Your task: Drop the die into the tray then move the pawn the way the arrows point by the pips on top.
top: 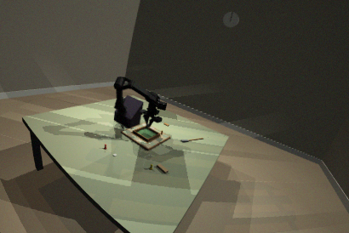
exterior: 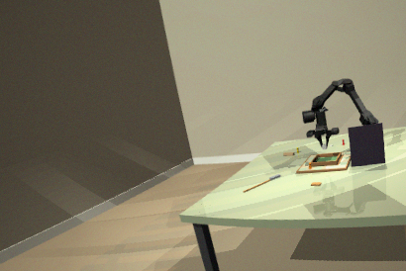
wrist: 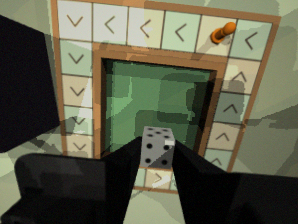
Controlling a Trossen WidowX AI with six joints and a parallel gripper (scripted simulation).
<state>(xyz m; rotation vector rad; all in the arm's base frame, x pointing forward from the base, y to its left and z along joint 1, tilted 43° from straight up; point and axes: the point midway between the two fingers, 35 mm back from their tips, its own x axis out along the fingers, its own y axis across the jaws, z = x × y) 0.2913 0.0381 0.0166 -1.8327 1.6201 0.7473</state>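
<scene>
Now: the orange pawn 110 mm to the left of my gripper tip, 60 mm below it and 60 mm ahead of it. Also, from my gripper tip: white die (right at my gripper tip); white bit (350 mm to the right, 90 mm below, 50 mm ahead); green dice tray (90 mm below).
</scene>
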